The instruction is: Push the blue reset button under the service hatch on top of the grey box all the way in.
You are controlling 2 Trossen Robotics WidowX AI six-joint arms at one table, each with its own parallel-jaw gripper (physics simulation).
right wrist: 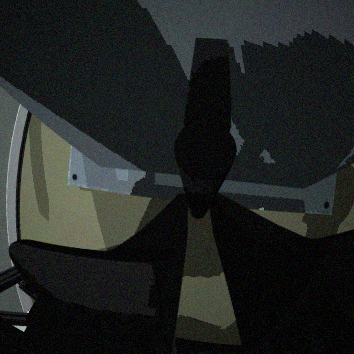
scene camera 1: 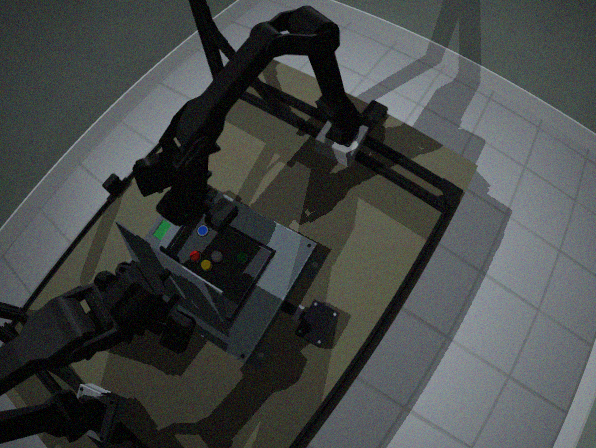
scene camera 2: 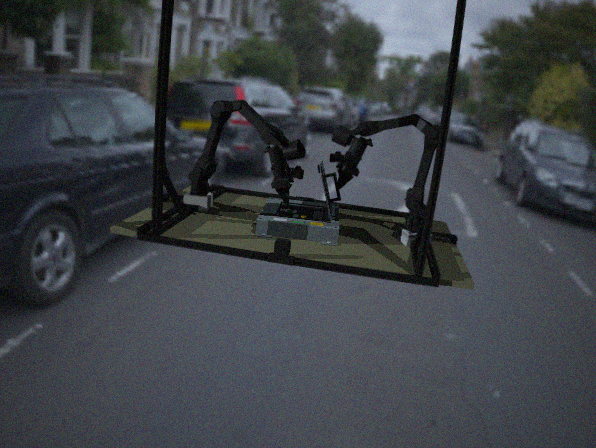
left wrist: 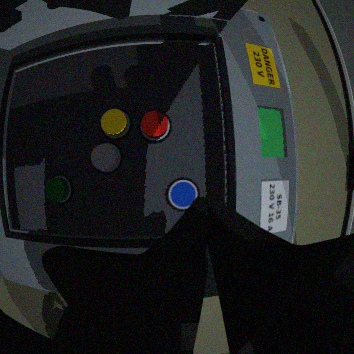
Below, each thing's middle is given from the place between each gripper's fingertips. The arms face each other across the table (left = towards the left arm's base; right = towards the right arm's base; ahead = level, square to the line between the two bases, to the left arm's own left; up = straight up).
The service hatch (right wrist: 254, 98) is 1 cm behind my right hand and 3 cm to the left of it.
Now: the service hatch 100 mm ahead of my left hand, 130 mm to the right of it and 60 mm above it.
